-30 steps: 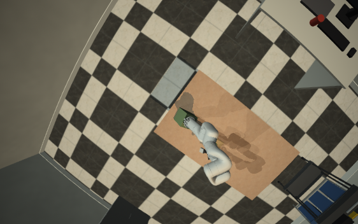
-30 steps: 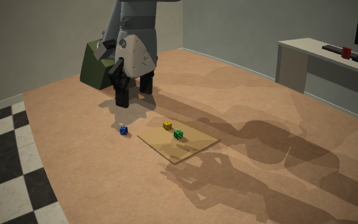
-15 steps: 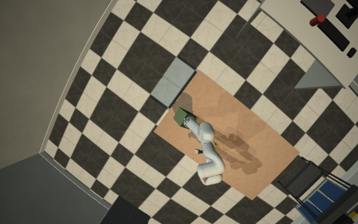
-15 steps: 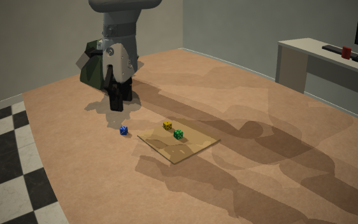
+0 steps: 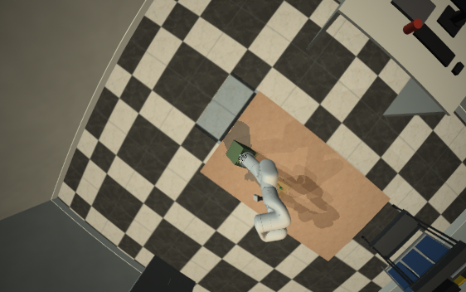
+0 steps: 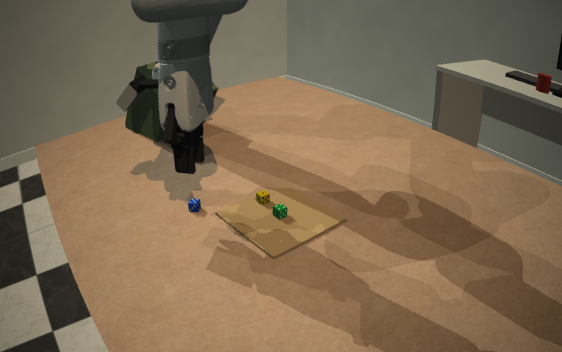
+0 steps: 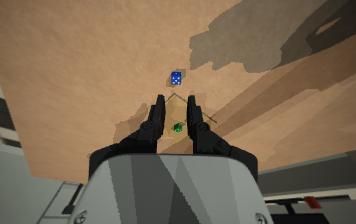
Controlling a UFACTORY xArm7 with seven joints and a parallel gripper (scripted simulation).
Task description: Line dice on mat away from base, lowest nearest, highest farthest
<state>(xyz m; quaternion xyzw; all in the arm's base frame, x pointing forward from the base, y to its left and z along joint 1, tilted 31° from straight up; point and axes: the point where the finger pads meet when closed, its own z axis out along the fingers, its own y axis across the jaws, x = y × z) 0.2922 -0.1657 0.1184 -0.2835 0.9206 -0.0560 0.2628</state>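
My gripper is now 90 mm above the blue die. Also, from my hand: tan mat: 110 mm ahead, 90 mm below, 80 mm to the left; green die: 110 mm ahead, 80 mm to the left, 80 mm below; yellow die: 90 mm to the left, 80 mm below, 60 mm ahead.
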